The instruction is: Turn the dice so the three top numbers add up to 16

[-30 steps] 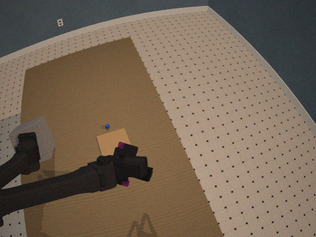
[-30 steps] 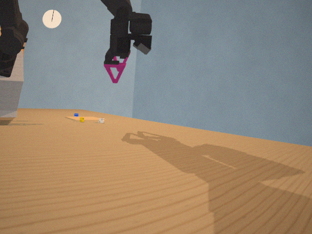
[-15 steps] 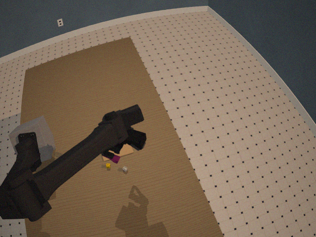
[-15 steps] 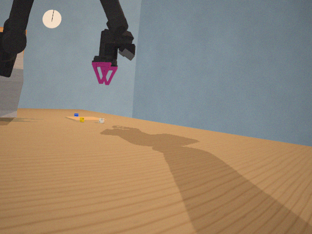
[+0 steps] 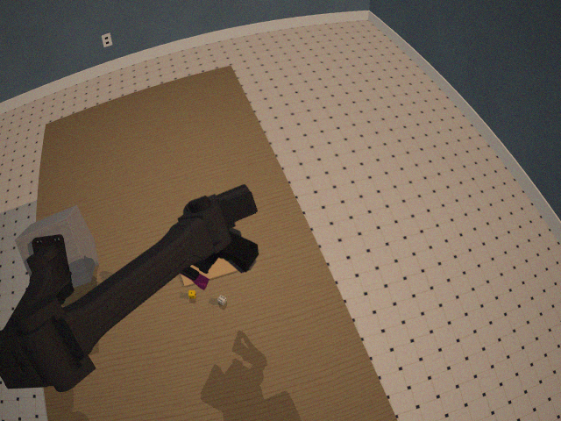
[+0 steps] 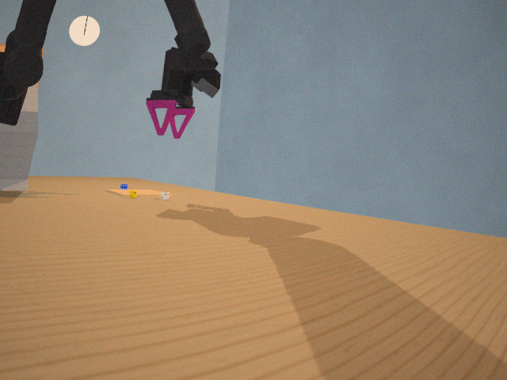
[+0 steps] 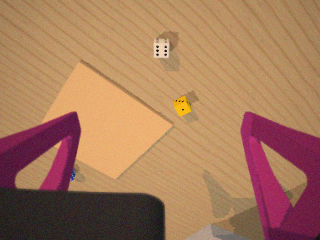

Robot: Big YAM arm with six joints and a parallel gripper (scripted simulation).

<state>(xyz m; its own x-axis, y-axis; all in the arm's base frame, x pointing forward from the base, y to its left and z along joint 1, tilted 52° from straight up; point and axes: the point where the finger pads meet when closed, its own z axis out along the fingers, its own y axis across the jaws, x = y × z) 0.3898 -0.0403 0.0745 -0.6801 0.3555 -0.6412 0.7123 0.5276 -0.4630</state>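
My hand is 140 mm above the white die. Round my hand: mat (150 mm below, 140 mm to the left, 20 mm behind); blue die (240 mm to the left, 140 mm below, 30 mm behind); yellow die (140 mm below, 70 mm behind, 30 mm to the left).
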